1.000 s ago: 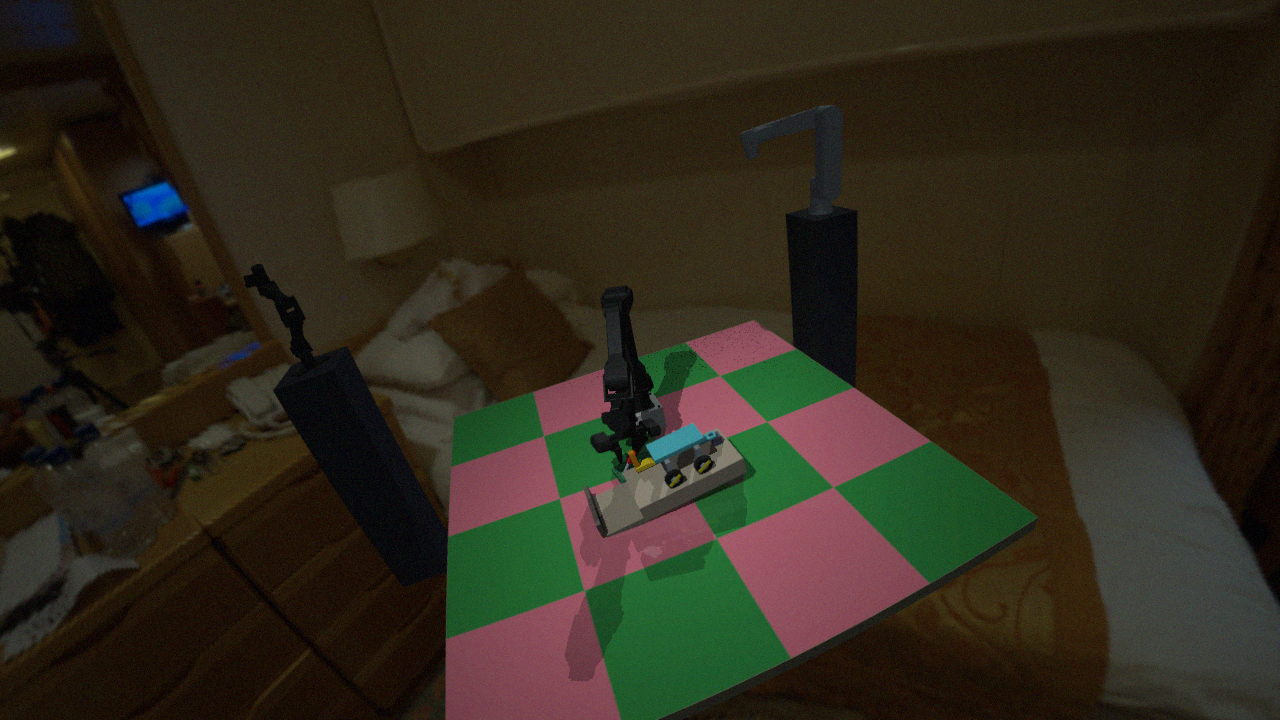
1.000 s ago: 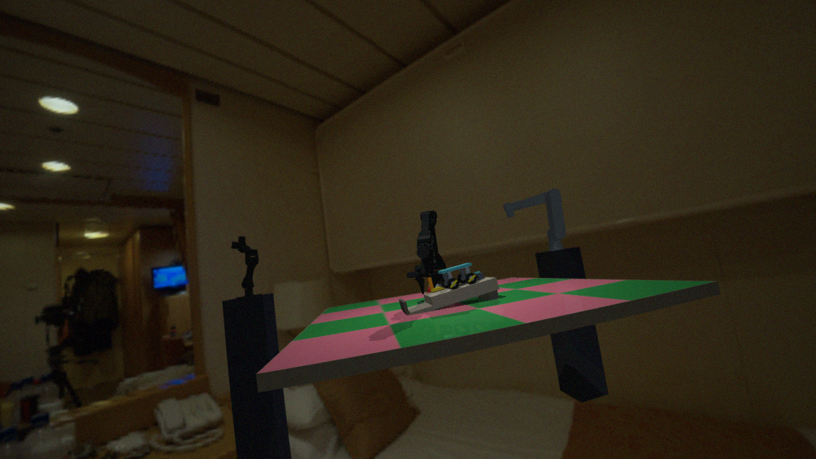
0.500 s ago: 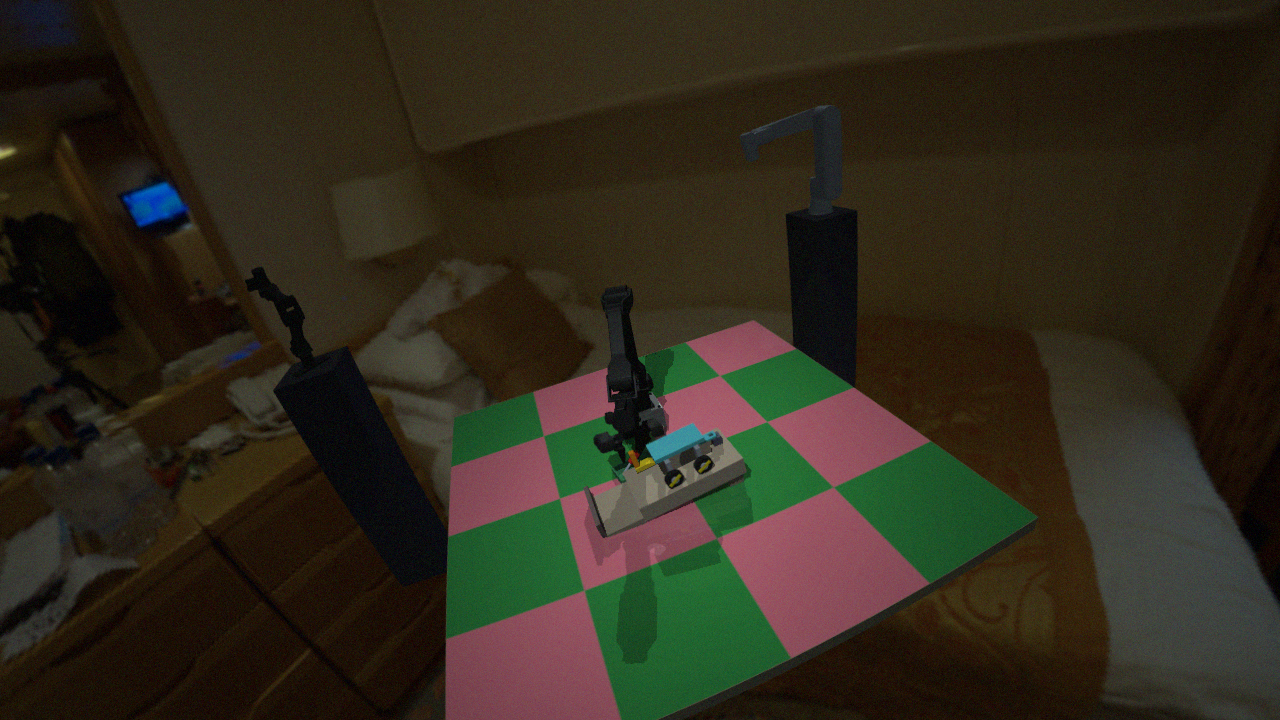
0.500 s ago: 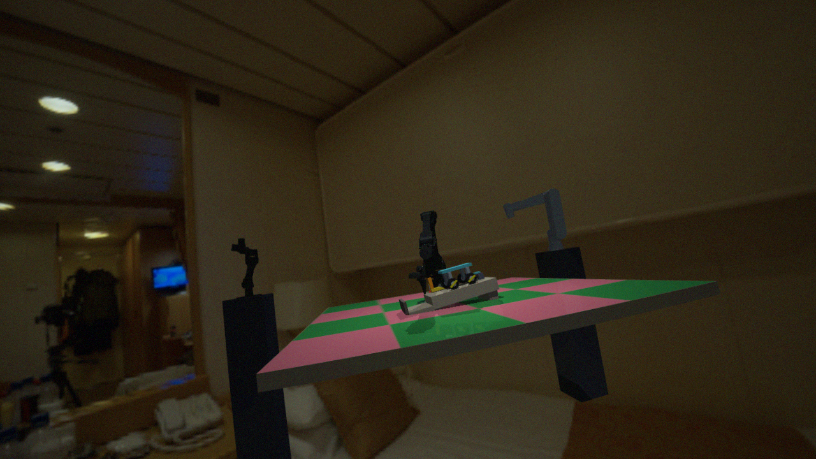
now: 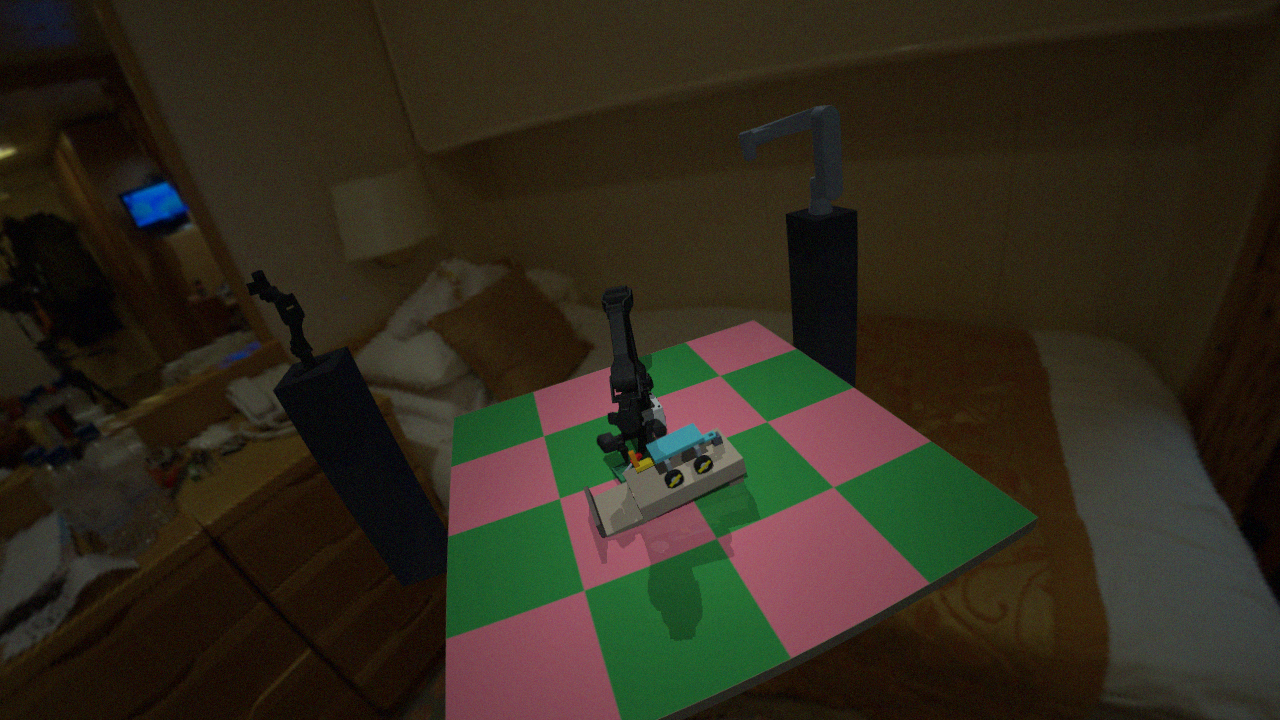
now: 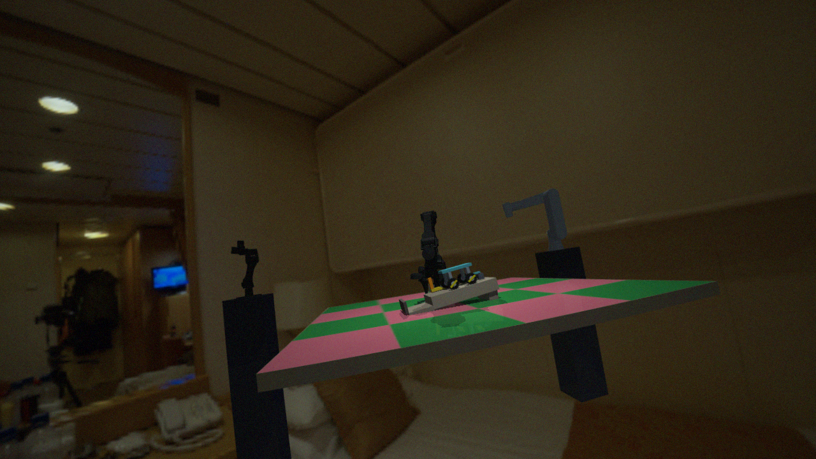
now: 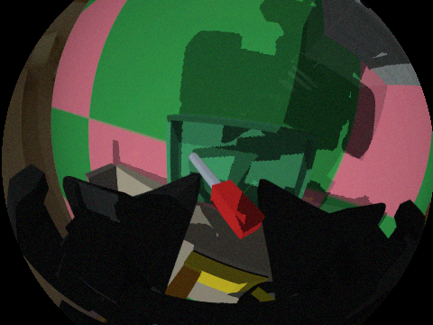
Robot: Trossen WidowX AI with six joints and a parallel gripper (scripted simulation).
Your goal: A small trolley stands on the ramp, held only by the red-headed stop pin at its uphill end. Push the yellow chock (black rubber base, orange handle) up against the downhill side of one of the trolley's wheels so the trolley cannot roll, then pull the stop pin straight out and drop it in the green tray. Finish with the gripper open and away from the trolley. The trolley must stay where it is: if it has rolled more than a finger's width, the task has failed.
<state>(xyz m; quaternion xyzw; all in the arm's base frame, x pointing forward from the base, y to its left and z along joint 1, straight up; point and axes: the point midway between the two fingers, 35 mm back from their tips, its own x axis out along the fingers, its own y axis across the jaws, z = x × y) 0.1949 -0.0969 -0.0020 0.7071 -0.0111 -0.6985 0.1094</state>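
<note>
The red-headed stop pin lies 10 mm ahead of my gripper tip and 10 mm to the right of it. Round my gripper tip: ramp (130 mm ahead, 100 mm to the left, 10 mm above); green tray (50 mm below); yellow chock (70 mm ahead, 10 mm to the left, 40 mm above).
</note>
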